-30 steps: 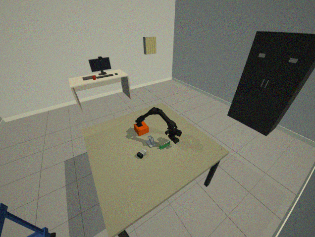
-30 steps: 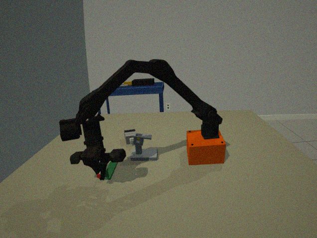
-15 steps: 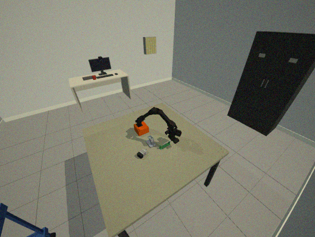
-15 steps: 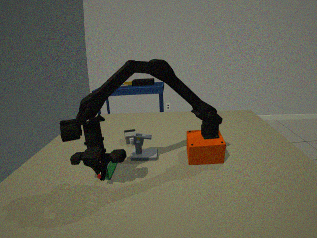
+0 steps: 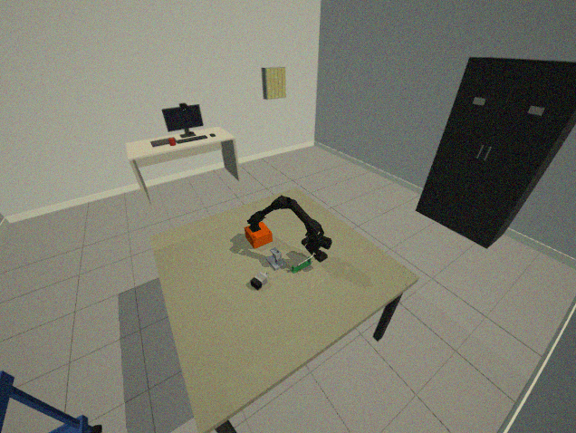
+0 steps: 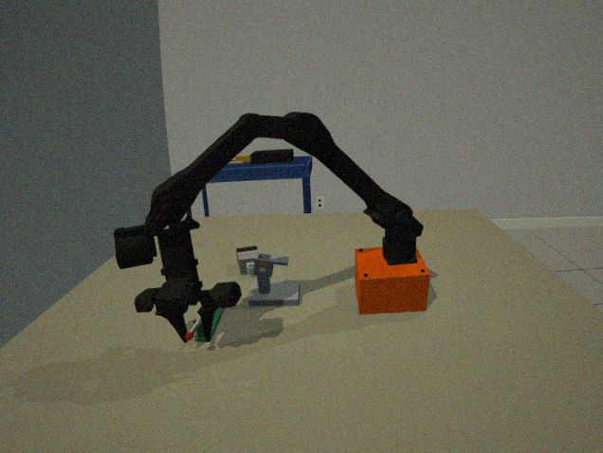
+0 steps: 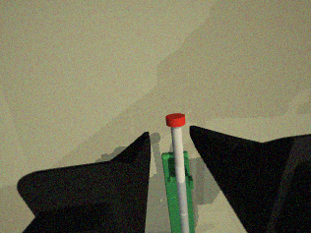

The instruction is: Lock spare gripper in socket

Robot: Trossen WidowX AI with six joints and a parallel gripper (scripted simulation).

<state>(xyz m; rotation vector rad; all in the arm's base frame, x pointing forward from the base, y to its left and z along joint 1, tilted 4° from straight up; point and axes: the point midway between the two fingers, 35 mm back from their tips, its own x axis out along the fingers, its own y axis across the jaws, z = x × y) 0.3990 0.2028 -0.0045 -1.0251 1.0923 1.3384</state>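
Right now the green cradle is 10 cm to the right of my gripper tip. Round my gripper tip: socket 21 cm to the right, 11 cm behind, 3 cm above; then spare gripper 36 cm to the right, 4 cm behind.
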